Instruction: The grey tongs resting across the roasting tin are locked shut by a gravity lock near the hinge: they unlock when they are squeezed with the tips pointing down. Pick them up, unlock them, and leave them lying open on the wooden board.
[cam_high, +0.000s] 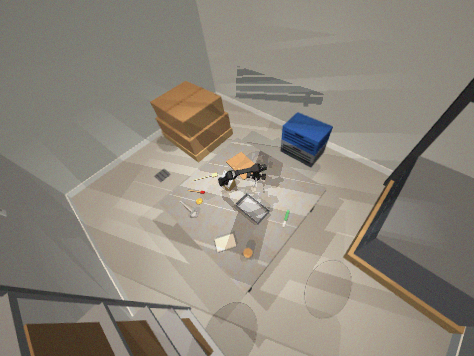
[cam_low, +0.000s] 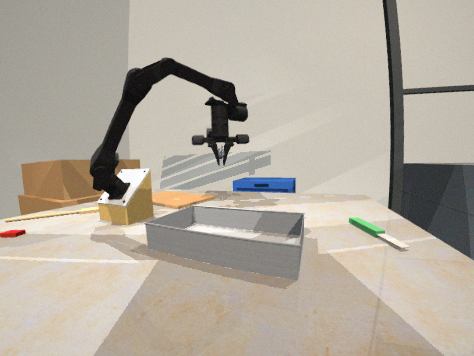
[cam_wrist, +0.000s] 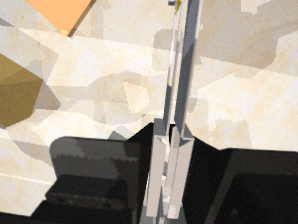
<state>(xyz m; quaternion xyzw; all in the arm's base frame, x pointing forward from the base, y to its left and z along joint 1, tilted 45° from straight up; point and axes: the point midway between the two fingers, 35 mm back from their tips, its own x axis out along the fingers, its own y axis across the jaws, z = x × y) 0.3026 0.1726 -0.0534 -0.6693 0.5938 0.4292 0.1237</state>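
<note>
The wooden board lies 34 cm behind my gripper tip, 17 cm to the left of it and 16 cm below it. Round my gripper tip: green-handled tool: 43 cm ahead, 16 cm below, 13 cm to the right; then red brush: 52 cm behind, 41 cm to the right, 16 cm below; then grey roasting tin: 23 cm to the right, 14 cm below, 10 cm ahead.
</note>
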